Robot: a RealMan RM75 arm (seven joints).
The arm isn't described. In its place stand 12 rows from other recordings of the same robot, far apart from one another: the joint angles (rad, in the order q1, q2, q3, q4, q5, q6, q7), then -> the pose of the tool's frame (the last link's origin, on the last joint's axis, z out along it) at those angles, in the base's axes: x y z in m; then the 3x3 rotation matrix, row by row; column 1 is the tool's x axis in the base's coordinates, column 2 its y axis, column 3 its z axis.
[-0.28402 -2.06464 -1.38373 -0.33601 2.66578 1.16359 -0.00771] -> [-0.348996, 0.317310, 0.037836], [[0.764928, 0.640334, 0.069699], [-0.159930, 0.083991, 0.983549], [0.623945, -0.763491, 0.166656]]
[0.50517 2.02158 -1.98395 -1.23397 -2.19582 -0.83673 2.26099] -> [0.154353, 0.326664, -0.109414], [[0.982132, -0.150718, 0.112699], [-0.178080, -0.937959, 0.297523], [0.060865, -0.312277, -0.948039]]
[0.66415 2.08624 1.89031 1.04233 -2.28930 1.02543 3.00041] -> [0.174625, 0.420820, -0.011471], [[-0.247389, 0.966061, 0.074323], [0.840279, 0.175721, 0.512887], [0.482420, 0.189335, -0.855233]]
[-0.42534 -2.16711 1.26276 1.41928 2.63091 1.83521 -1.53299] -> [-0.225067, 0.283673, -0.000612], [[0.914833, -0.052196, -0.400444], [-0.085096, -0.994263, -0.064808], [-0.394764, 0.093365, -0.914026]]
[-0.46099 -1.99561 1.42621 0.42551 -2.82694 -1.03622 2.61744] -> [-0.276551, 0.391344, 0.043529], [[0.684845, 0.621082, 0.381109], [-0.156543, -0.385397, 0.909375], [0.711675, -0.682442, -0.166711]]
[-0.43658 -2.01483 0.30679 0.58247 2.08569 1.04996 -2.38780] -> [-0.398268, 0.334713, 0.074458], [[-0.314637, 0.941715, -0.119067], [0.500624, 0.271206, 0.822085], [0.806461, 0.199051, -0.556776]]
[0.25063 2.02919 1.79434 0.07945 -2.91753 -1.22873 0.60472] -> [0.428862, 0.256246, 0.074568], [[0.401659, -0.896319, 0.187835], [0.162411, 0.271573, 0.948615], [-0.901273, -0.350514, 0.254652]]
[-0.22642 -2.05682 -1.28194 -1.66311 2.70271 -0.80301 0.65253] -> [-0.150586, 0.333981, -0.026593], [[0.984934, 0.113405, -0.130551], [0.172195, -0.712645, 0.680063], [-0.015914, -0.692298, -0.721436]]
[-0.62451 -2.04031 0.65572 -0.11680 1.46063 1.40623 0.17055] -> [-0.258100, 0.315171, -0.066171], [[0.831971, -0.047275, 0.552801], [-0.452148, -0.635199, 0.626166], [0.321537, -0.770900, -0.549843]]
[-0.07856 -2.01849 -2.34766 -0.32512 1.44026 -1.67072 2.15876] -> [-0.359537, 0.185547, 0.011345], [[0.497938, 0.736649, 0.457609], [0.274292, -0.634370, 0.722730], [0.822692, -0.234356, -0.517934]]
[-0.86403 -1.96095 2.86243 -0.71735 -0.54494 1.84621 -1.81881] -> [-0.240513, 0.378227, 0.103308], [[0.422056, 0.765321, 0.485955], [0.575822, -0.640330, 0.508337], [0.700213, 0.065277, -0.710944]]
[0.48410 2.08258 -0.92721 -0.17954 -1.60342 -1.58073 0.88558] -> [0.262808, 0.265250, -0.069090], [[0.671808, -0.397697, -0.624909], [-0.245834, -0.915536, 0.318371], [-0.698741, -0.060261, -0.712832]]
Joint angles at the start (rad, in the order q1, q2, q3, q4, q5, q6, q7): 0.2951 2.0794 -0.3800 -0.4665 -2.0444 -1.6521 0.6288
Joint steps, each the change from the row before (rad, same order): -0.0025 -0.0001 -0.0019 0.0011 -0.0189 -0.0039 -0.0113; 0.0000 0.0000 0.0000 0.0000 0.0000 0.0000 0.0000; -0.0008 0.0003 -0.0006 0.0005 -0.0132 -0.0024 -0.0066; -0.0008 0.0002 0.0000 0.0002 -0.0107 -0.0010 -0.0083; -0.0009 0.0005 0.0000 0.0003 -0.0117 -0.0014 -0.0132; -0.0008 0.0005 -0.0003 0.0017 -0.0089 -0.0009 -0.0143; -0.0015 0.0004 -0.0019 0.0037 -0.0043 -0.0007 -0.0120; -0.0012 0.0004 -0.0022 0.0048 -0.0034 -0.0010 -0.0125; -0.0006 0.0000 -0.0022 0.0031 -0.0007 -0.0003 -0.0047; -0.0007 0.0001 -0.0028 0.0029 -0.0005 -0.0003 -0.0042; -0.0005 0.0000 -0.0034 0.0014 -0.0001 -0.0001 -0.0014; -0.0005 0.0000 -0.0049 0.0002 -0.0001 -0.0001 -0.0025; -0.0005 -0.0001 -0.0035 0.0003 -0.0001 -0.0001 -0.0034
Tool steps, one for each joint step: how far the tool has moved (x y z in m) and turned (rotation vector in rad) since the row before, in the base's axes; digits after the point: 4 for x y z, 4 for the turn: 0.0007 -0.0031 -0.0022 -0.0152 -0.0117 0.0102; 0.0000 0.0000 0.0000 0.0000 0.0000 0.0000; 0.0003 -0.0018 -0.0015 -0.0105 -0.0072 0.0067; 0.0004 -0.0014 -0.0011 -0.0065 -0.0081 0.0067; 0.0004 -0.0016 -0.0013 -0.0056 -0.0104 0.0106; 0.0002 -0.0014 -0.0013 -0.0034 -0.0088 0.0108; 0.0001 -0.0015 -0.0014 -0.0024 -0.0045 0.0080; -0.0002 -0.0014 -0.0015 -0.0022 -0.0032 0.0087; -0.0001 -0.0007 -0.0008 -0.0019 -0.0004 0.0033; -0.0002 -0.0007 -0.0009 -0.0024 -0.0003 0.0031; -0.0001 -0.0005 -0.0006 -0.0030 -0.0003 0.0018; -0.0001 -0.0004 -0.0006 -0.0033 -0.0022 0.0038; -0.0001 -0.0004 -0.0004 -0.0017 -0.0023 0.0038
